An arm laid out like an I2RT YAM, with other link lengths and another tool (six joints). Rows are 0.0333 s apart.
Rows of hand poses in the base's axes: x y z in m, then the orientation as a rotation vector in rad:
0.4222, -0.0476, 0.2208, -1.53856, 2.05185, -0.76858
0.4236, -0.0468, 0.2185, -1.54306, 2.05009, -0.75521
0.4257, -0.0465, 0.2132, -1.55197, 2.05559, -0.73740
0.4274, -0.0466, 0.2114, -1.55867, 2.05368, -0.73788
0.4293, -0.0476, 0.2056, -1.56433, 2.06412, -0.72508
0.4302, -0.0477, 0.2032, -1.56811, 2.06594, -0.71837
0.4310, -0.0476, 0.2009, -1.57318, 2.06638, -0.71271
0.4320, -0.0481, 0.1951, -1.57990, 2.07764, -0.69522
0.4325, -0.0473, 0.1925, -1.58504, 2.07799, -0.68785
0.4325, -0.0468, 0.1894, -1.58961, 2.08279, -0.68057
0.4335, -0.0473, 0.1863, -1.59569, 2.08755, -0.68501
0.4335, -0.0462, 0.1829, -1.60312, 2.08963, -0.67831
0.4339, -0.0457, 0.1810, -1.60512, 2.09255, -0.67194
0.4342, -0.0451, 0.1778, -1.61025, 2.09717, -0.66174
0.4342, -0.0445, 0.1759, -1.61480, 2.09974, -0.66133
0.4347, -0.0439, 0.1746, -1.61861, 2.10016, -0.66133
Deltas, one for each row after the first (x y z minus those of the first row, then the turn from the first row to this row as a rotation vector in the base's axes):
0.0014, 0.0008, -0.0023, 0.00737, 0.00442, 0.00601
0.0035, 0.0011, -0.0076, 0.01454, 0.01719, 0.01052
0.0052, 0.0010, -0.0094, 0.01154, 0.01966, 0.01423
0.0071, 0.0000, -0.0152, 0.01586, 0.03269, 0.01329
0.0080, -0.0001, -0.0176, 0.01835, 0.03761, 0.01528
0.0088, 0.0000, -0.0199, 0.01978, 0.04214, 0.01834
0.0098, -0.0005, -0.0257, 0.02647, 0.05750, 0.01836
0.0103, 0.0003, -0.0283, 0.02897, 0.06245, 0.02187
0.0103, 0.0008, -0.0314, 0.03088, 0.06995, 0.02248
0.0113, 0.0003, -0.0345, 0.02434, 0.07542, 0.02103
0.0113, 0.0014, -0.0379, 0.02501, 0.08265, 0.02422
0.0117, 0.0019, -0.0398, 0.02778, 0.08725, 0.02472
0.0120, 0.0025, -0.0430, 0.03130, 0.09571, 0.02628
0.0120, 0.0031, -0.0449, 0.02903, 0.10006, 0.02661
0.0125, 0.0037, -0.0462, 0.02721, 0.10251, 0.02783

